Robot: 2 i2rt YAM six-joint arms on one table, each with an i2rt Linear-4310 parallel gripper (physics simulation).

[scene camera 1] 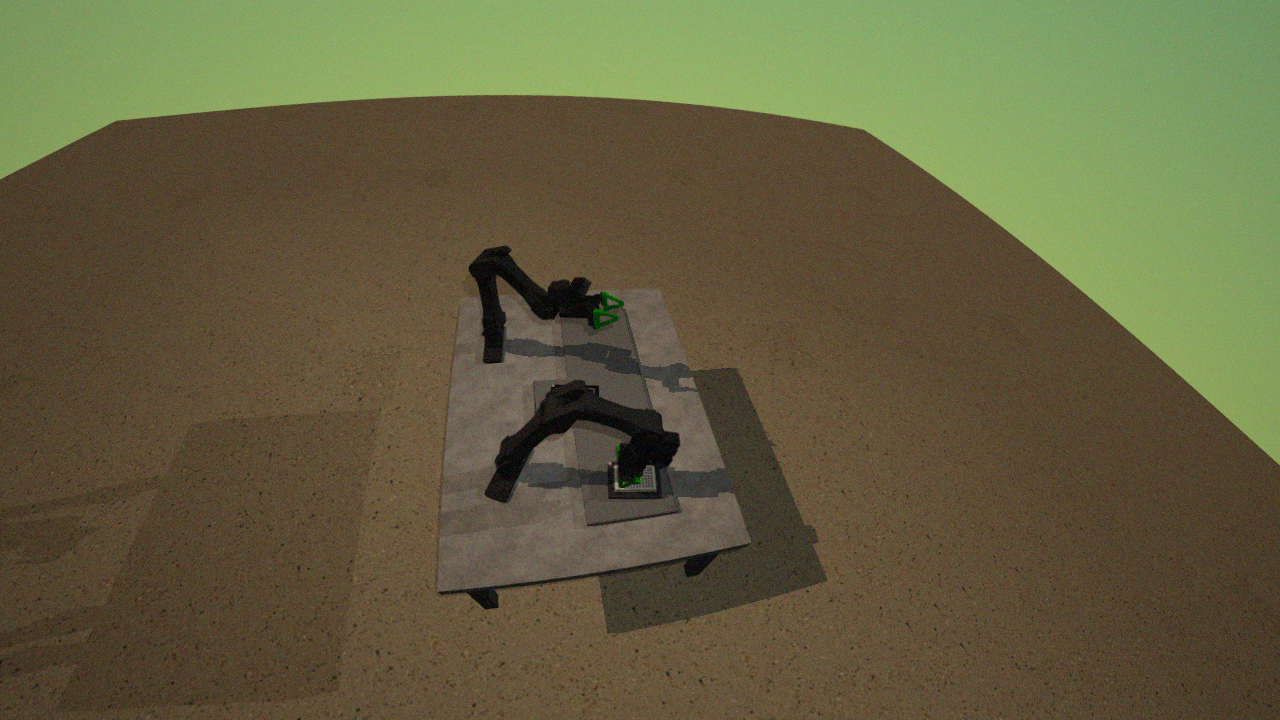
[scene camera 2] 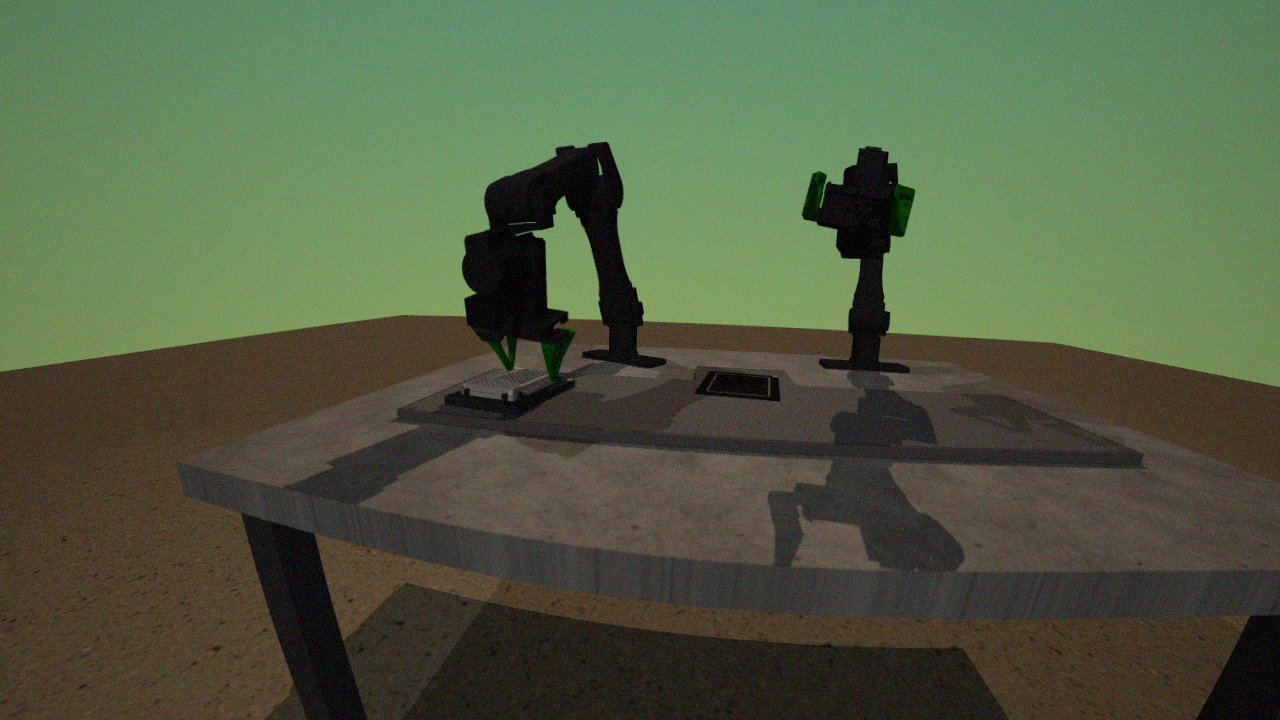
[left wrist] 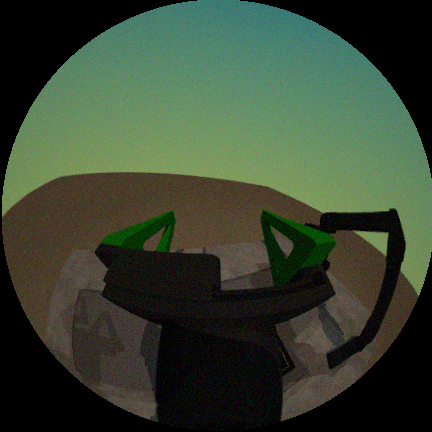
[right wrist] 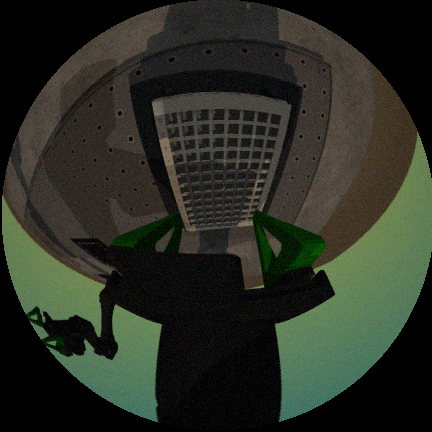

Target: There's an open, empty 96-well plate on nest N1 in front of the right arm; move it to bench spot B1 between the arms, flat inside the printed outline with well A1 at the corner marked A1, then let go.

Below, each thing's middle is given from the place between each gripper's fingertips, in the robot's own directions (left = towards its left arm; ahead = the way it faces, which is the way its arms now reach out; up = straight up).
I see the 96-well plate (scene camera 2: 527,381) 4 cm ahead of my right hand and 1 cm to the right of it. Round my right hand: dark square fixture with pegs (scene camera 2: 524,403): 4 cm ahead, 1 cm to the right, 1 cm below.
Right now the 96-well plate is 60 mm behind my left hand, 450 mm to the right of it and 280 mm below it. From my left hand the other things lie so: dark square fixture with pegs (60 mm behind, 450 mm to the right, 290 mm below).
